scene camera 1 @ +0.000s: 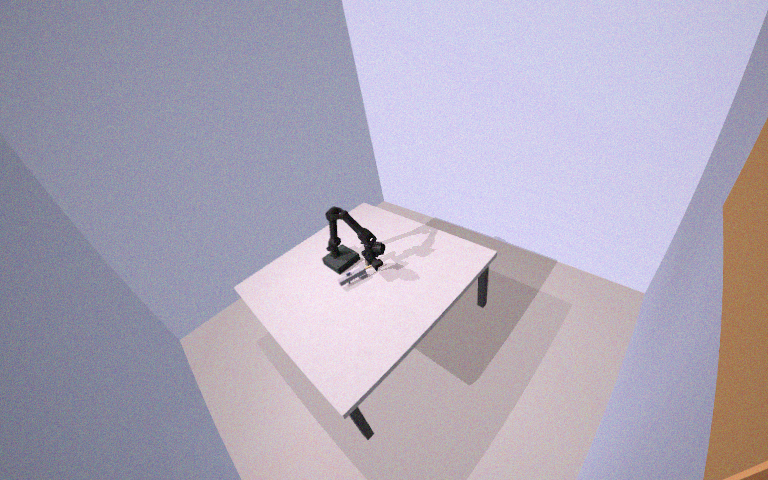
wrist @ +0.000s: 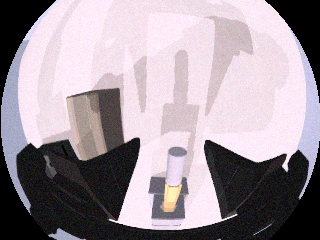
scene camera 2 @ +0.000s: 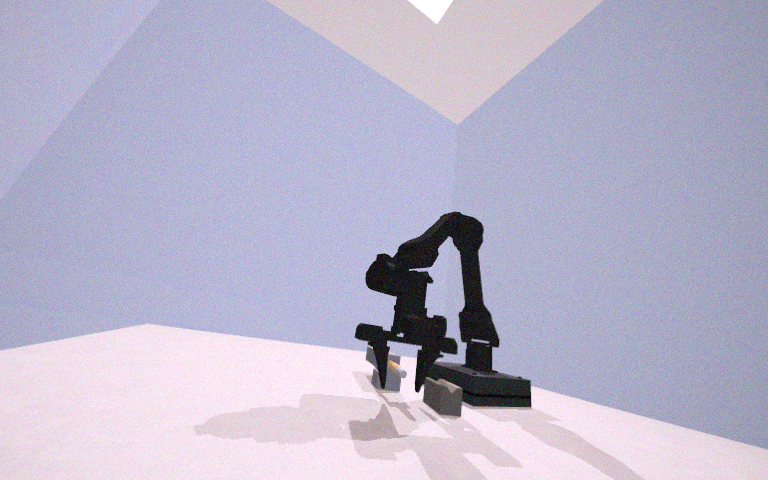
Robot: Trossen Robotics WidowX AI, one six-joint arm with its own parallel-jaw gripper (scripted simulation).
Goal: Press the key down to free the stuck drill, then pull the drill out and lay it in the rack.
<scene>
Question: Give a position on a drill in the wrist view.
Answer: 176, 156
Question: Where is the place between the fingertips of the gripper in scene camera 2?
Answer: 399, 390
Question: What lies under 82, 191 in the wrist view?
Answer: The gripper.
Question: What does the gripper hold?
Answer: Nothing.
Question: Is the gripper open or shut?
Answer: Open.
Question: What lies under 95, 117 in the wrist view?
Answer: A rack.
</scene>
